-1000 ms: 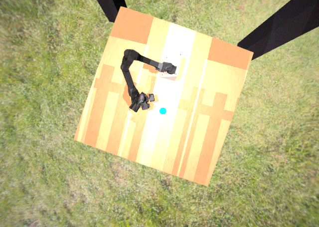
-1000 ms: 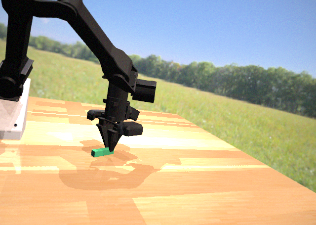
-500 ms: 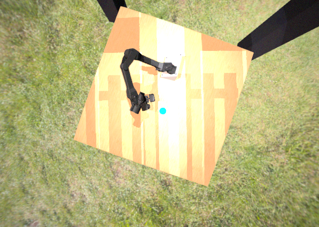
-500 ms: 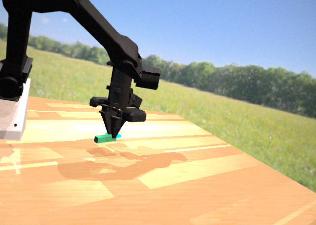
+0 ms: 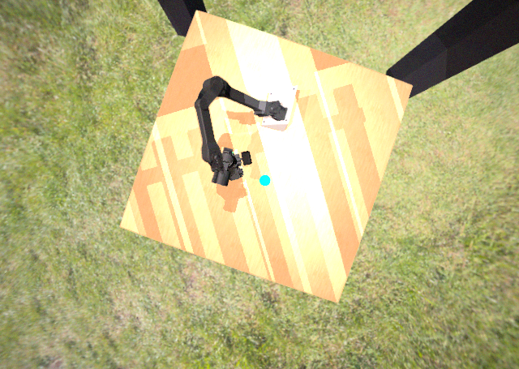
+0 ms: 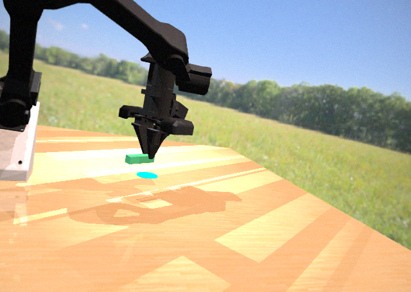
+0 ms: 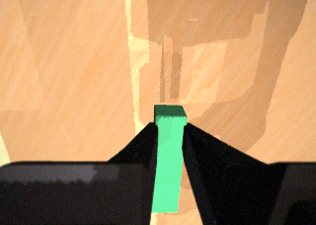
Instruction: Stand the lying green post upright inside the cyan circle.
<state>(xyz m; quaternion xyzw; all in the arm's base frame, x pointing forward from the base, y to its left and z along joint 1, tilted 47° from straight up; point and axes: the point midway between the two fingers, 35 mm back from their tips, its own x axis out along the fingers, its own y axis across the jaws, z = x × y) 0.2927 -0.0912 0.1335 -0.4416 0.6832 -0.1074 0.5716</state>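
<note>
Now: gripper tip 4 cm short of the cyan circle, 18 cm to the right of it and 9 cm above it. From my gripper tip the other things lie so: green post 2 cm behind, 1 cm to the right.
</note>
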